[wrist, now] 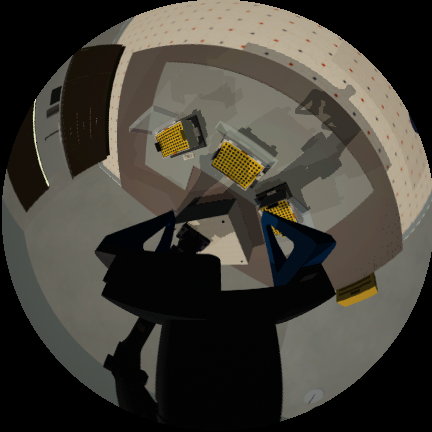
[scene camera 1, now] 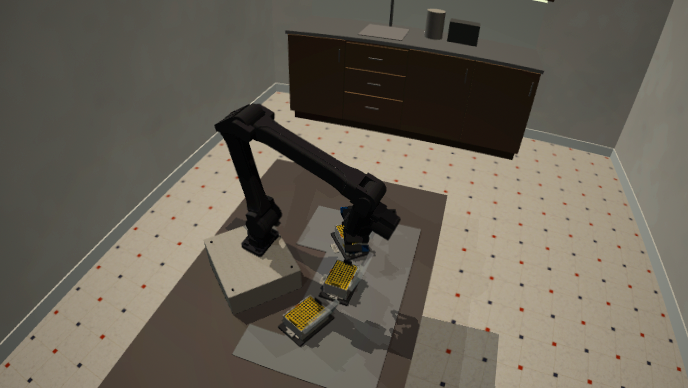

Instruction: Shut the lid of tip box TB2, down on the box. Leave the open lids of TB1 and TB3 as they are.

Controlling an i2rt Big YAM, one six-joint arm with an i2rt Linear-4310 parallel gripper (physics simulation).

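Pixels of known places: gripper, fingertip midpoint: (wrist: pixel 217 215) (scene camera 1: pixel 350 238); arm's base, link origin: (wrist: pixel 192 236) (scene camera 1: pixel 260 240).
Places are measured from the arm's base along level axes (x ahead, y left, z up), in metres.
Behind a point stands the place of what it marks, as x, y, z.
TB2, taken as the middle box (scene camera 1: pixel 341 275) @(0.302, 0.039, -0.062) (wrist: pixel 237 164) @(0.307, 0.038, -0.060), holds yellow tips in a grid. Its clear lid (scene camera 1: pixel 364 269) @(0.387, 0.028, 0.025) (wrist: pixel 246 142) @(0.383, 0.046, 0.027) is open and tilted up along one long side. The front box (scene camera 1: pixel 306 313) @(0.275, -0.157, -0.060) (wrist: pixel 280 214) @(0.282, -0.146, -0.061) and the far box (scene camera 1: pixel 340 231) @(0.203, 0.235, -0.060) (wrist: pixel 172 140) @(0.247, 0.238, -0.060) are TB1 and TB3; I cannot read which is which. In the wrist view, the far box's clear lid (wrist: pixel 155 119) @(0.296, 0.292, -0.022) stands open, and the front box's lid (wrist: pixel 301 209) @(0.361, -0.122, 0.015) is partly hidden by a finger. My gripper (scene camera 1: pixel 354 229) @(0.337, 0.013, 0.154) (wrist: pixel 217 215) @(0.337, 0.013, 0.154) is open and empty, above the far box in the scene view.
The boxes stand on a grey mat (scene camera 1: pixel 320 362) @(0.381, -0.265, -0.117) (wrist: pixel 200 82) @(0.432, 0.273, -0.117) over a brown one (scene camera 1: pixel 165 350). The arm's pale base block (scene camera 1: pixel 250 272) @(0.045, -0.128, -0.017) (wrist: pixel 227 242) @(0.083, -0.107, -0.019) is beside them. A dark cabinet (scene camera 1: pixel 430 100) (wrist: pixel 90 105) stands at the back. A yellow object (wrist: pixel 357 291) shows at right in the wrist view.
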